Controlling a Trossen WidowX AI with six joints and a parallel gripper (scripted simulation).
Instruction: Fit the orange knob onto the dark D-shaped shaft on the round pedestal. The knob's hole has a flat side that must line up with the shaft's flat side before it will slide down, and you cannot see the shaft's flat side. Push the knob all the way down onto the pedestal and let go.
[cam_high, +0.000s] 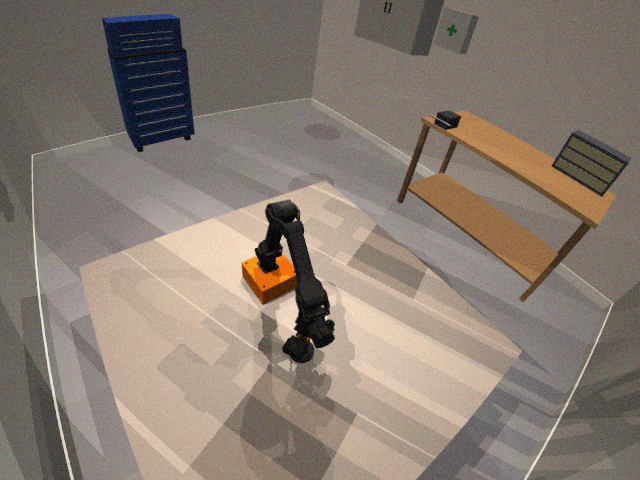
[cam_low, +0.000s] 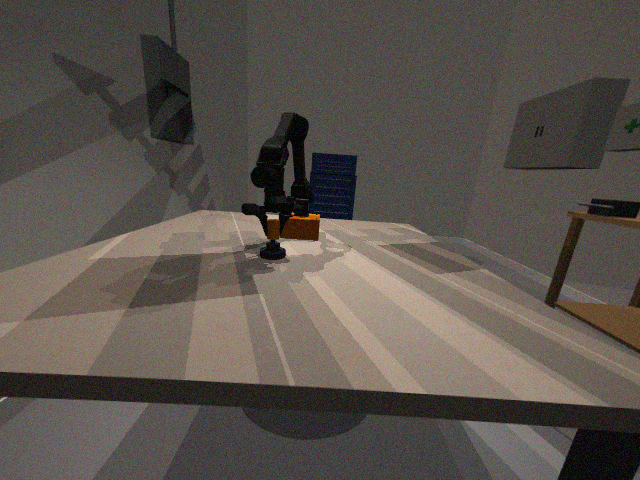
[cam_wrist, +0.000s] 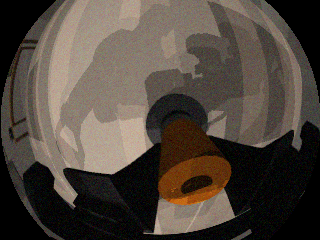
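My gripper tip is 40 mm above the dark round pedestal. From my gripper tip the other things lie so: knob: 20 mm above.
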